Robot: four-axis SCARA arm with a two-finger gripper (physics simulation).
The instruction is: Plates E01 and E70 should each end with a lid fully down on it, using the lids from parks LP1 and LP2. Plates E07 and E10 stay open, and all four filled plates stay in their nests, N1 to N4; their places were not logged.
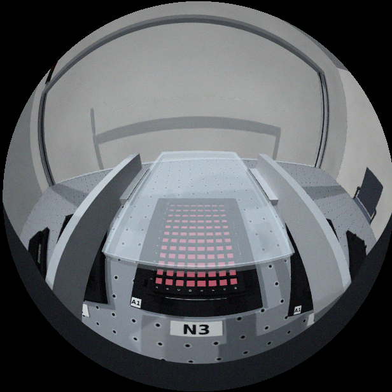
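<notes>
My gripper [198, 160] is shut on a clear lid, with one finger pad at each long side. The lid [200, 230] is level and hangs above nest N3, apart from the plate below. A black plate [192, 279] with rows of pink-filled wells sits in nest N3 [245, 303], seen partly through the lid and partly in front of its near edge. The N3 label [196, 328] lies in front of the nest. No plate number can be read on this plate. The parks LP1 and LP2 do not show by label.
Black nest parts show beside N3, at the left [96, 287] and right [301, 290], partly hidden by the fingers. More black parts [39, 245] [356, 250] stand farther out on both sides. The perforated table [187, 354] runs under everything. A dark chair [370, 192] stands far right.
</notes>
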